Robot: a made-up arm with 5 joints.
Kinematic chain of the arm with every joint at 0, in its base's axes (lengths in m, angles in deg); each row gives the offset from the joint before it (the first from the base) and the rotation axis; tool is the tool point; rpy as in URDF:
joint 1: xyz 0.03 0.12 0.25 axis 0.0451 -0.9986 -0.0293
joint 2: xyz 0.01 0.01 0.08 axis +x
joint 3: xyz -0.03 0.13 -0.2 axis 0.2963 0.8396 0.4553
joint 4: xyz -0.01 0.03 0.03 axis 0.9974 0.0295 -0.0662
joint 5: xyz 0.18 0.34 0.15 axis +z
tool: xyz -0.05 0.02 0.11 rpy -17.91 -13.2 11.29
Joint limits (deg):
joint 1: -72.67..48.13
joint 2: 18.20..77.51
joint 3: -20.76..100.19
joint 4: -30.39..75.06
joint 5: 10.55..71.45
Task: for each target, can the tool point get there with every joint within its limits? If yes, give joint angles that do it. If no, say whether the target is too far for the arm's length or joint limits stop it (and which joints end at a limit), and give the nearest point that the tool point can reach.
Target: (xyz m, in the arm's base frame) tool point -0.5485 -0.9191 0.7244
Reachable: no: too far | nearest point -0.2645 -0.0840 0.4978 | short by 0.911 m
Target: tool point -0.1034 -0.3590 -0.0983
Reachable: no: joint limits stop it (at a limit: joint 1, joint 2, joint 4, joint 5) | nearest point 0.2028 -0.0509 0.0976 | short by 0.476 m
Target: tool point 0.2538 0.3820 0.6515
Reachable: yes | joints -6.74 32.24 21.40 17.58 15.23
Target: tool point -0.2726 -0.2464 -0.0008
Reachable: no: joint limits stop it (at a limit: joint 1, joint 2, joint 3, joint 4, joint 5) | nearest point -0.1182 -0.1172 0.3259 | short by 0.384 m
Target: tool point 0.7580 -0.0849 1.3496
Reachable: no: too far | nearest point 0.3605 0.1764 0.7640 | short by 0.754 m
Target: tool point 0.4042 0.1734 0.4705
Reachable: yes | joints -47.35 42.54 -4.06 38.99 34.79
